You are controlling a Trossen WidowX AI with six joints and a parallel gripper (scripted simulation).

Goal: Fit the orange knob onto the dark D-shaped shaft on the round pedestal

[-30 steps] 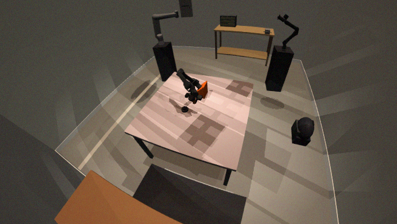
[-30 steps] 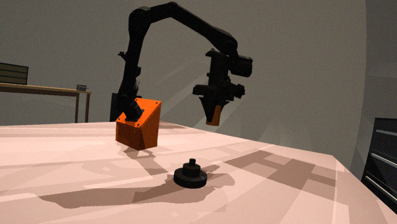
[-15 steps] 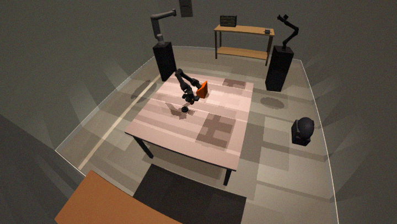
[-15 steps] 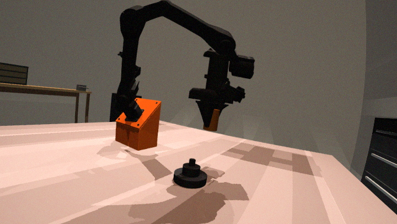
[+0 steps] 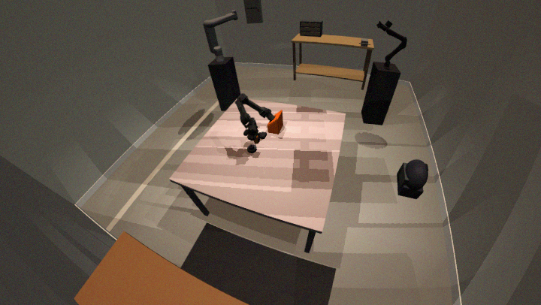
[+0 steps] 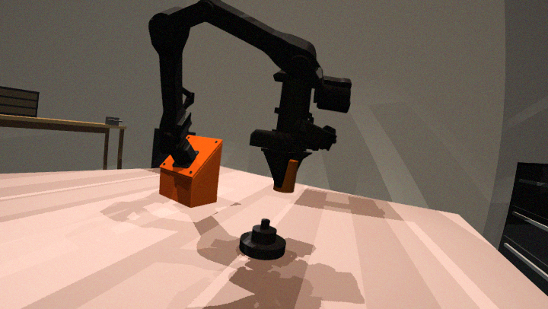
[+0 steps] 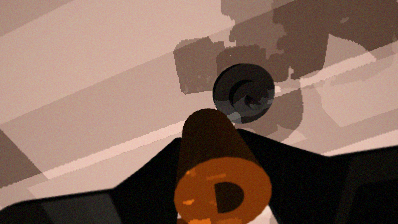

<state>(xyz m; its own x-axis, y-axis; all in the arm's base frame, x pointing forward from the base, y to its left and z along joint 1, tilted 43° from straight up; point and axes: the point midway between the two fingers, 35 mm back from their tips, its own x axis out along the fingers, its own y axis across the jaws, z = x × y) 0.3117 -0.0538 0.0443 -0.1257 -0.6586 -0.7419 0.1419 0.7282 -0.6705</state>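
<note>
The dark round pedestal is 80 mm below my gripper tip, 60 mm to the right of it and 10 mm behind it. The rest, counted from my gripper tip: orange knob: 20 mm above.
</note>
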